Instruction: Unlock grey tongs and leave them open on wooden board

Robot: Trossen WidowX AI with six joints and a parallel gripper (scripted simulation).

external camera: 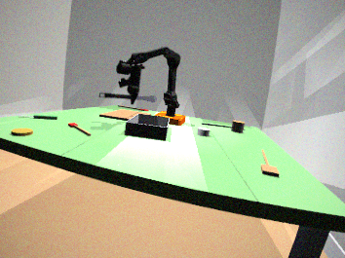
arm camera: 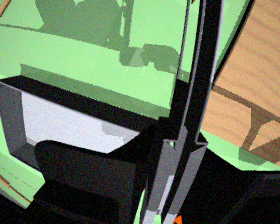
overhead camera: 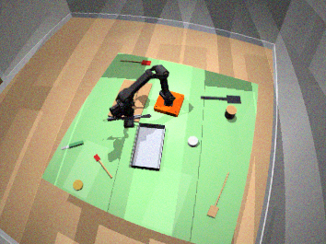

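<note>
My gripper tip is now 240 mm past the wooden board, 100 mm above it and 90 mm to the left of it. From my gripper tip the other things lie so: white puck: 400 mm to the left, 90 mm below, 40 mm ahead; grey roasting tin: 130 mm to the left, 120 mm ahead, 80 mm below; yellow disc: 480 mm ahead, 270 mm to the right, 100 mm below.
</note>
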